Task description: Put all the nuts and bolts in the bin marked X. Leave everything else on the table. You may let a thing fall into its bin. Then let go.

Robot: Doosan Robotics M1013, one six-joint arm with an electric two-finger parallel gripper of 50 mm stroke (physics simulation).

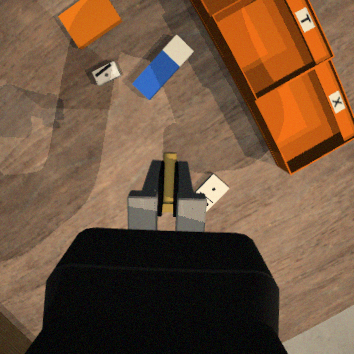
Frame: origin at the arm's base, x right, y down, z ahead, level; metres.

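Seen in the pictures: gripper, fingertip midpoint: [168, 177].
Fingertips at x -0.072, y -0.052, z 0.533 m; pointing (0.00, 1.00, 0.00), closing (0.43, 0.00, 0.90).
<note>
Offsets run from my fingertips to a thing's middle. "pt": to the spot under its first point.
My gripper [168, 177] is shut on a brass-coloured bolt @[dx +0.001, dy -0.004, dz -0.001 m] [170, 175], which lies lengthwise between the two dark fingers. The gripper is above the table, left of and below the orange bin row. The bin marked X [336, 102] is the end compartment at the right. The part of its floor that shows has no nut or bolt on it. No other nut or bolt shows on the table.
The bin marked T @[pt dx -0.063, dy +0.090, dz +0.158 m] [305, 20] adjoins bin X. A blue and white eraser @[dx -0.076, dy +0.126, dz +0.023 m] [162, 67], a grey sharpener @[dx -0.094, dy +0.126, dz -0.032 m] [106, 73] and an orange block @[dx -0.151, dy +0.127, dz -0.024 m] [90, 21] lie toward the top left. A white domino @[dx +0.070, dy +0.128, dz +0.012 m] [214, 189] lies just right of the fingers.
</note>
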